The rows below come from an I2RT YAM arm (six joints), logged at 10 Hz.
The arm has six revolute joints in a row. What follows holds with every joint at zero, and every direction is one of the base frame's.
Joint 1 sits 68 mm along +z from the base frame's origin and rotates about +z.
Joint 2 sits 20 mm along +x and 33.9 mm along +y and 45.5 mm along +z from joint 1 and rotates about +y.
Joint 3 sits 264 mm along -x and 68.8 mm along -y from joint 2 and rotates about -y.
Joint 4 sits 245 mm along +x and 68.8 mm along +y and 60 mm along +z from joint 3 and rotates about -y.
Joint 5 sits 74 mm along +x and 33.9 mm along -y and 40.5 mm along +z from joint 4 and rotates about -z.
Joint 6 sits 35.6 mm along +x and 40.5 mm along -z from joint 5 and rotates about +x.
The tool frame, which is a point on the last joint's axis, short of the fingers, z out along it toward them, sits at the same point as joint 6; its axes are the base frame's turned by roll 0, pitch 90 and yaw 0 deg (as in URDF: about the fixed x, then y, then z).
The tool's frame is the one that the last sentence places.
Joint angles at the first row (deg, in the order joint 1, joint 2, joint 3, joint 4, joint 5, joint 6):
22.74 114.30 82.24 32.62 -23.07 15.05
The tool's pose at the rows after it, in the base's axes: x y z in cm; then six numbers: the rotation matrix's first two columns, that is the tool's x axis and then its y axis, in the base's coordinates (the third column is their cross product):
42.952 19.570 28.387 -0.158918 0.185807 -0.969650 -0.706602 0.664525 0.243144
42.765 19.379 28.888 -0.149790 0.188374 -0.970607 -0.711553 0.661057 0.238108
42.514 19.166 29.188 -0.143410 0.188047 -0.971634 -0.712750 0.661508 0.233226
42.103 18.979 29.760 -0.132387 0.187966 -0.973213 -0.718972 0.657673 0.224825
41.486 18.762 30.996 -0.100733 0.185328 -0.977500 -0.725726 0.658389 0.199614
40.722 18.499 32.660 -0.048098 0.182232 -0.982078 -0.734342 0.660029 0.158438
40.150 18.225 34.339 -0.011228 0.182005 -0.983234 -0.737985 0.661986 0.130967
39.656 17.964 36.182 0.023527 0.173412 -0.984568 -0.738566 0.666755 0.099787
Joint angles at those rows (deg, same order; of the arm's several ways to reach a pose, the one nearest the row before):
22.76 113.30 82.21 32.69 -23.62 14.72
22.61 112.55 82.08 32.67 -23.99 14.68
22.48 111.74 81.54 32.66 -24.10 14.50
22.44 110.54 80.97 32.60 -24.45 14.26
22.48 108.64 80.73 32.21 -24.45 13.32
22.55 106.39 80.71 32.12 -24.43 11.84
22.50 104.55 81.56 31.00 -24.43 10.92
22.44 102.93 83.31 28.71 -24.38 9.56

